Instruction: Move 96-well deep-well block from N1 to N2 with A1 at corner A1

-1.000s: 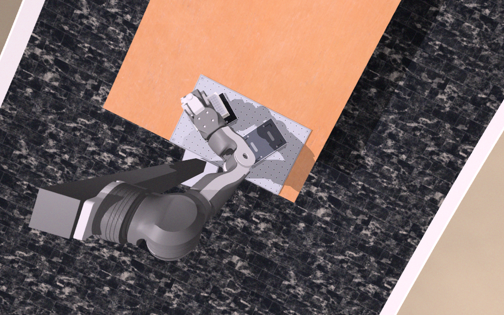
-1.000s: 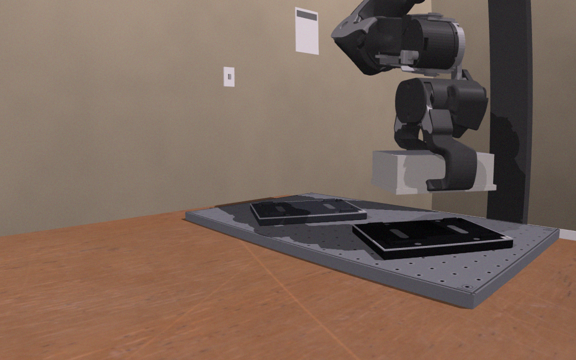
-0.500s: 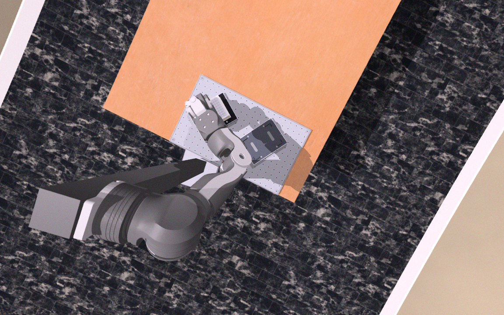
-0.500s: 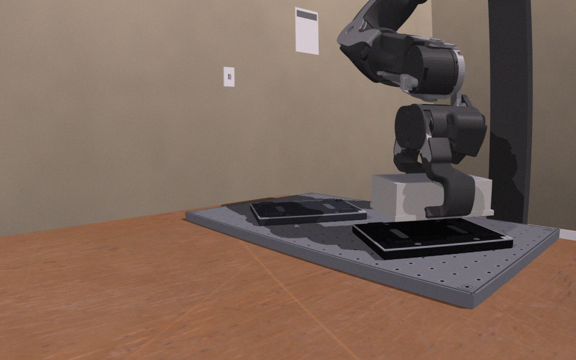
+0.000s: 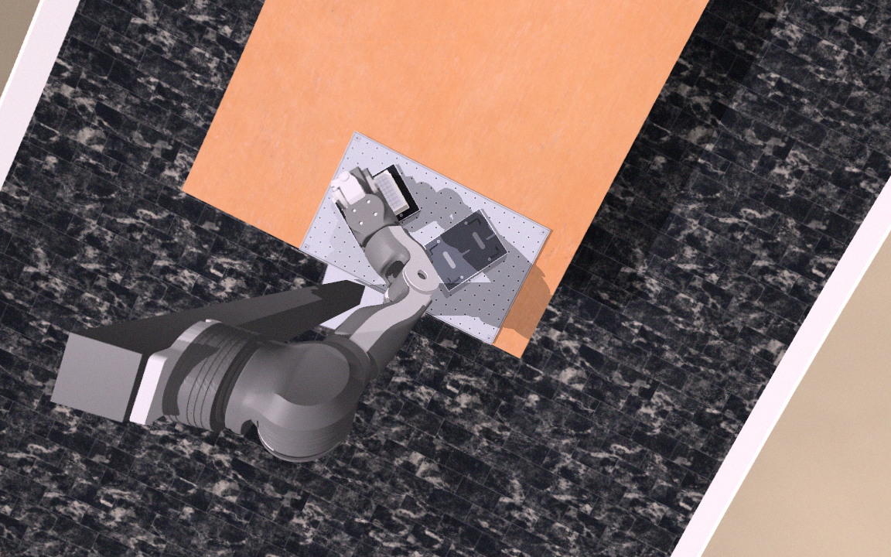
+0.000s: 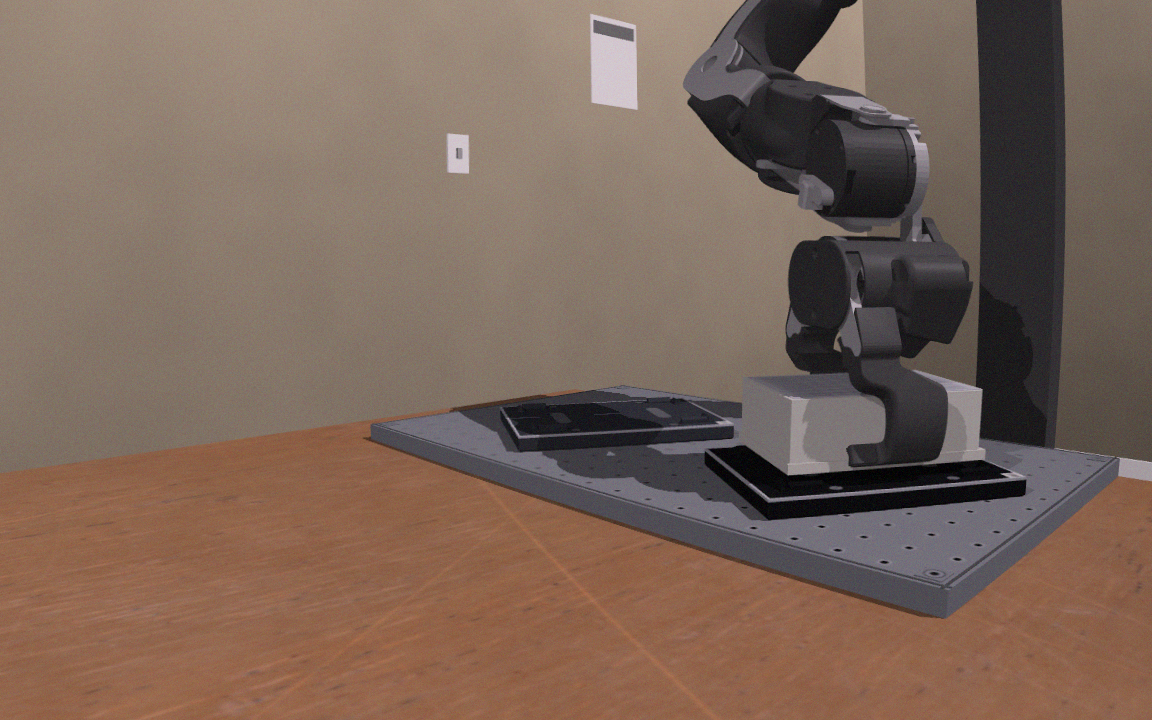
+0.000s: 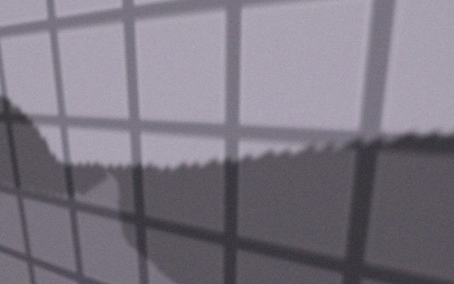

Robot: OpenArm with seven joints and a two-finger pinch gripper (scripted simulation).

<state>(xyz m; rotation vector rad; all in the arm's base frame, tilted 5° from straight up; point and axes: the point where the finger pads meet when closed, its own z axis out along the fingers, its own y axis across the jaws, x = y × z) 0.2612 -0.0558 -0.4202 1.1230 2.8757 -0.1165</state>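
My hand is 2 cm above the black plate nest. Round my hand: A1 mark: 13 cm to the right, 6 cm behind, 1 cm below; white deep-well block: 1 cm above.
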